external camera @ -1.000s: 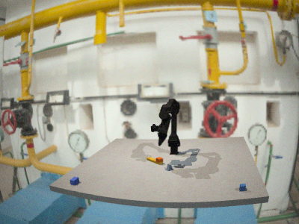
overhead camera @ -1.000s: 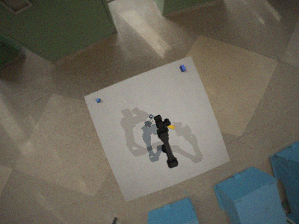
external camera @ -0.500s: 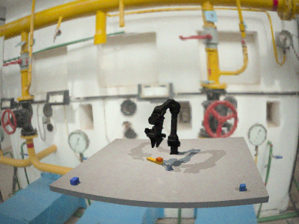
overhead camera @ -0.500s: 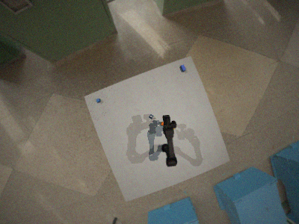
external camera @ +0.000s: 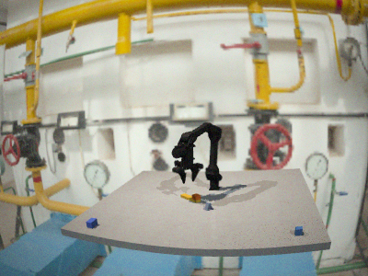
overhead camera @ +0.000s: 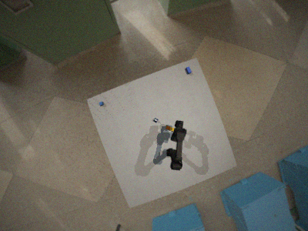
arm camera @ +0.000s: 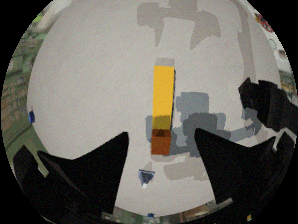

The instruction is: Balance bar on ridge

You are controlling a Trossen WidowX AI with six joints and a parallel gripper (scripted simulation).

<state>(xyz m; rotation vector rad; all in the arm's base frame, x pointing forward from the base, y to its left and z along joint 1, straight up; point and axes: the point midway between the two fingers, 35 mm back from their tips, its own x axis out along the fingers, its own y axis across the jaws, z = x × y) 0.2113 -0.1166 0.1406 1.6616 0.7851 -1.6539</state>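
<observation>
Now: the yellow bar 9 cm below my gripper tip, 3 cm to the left of it and 2 cm ahead of it. From my gripper tip the other things lie so: blue-grey ridge: 16 cm ahead, 14 cm to the left, 7 cm below.
</observation>
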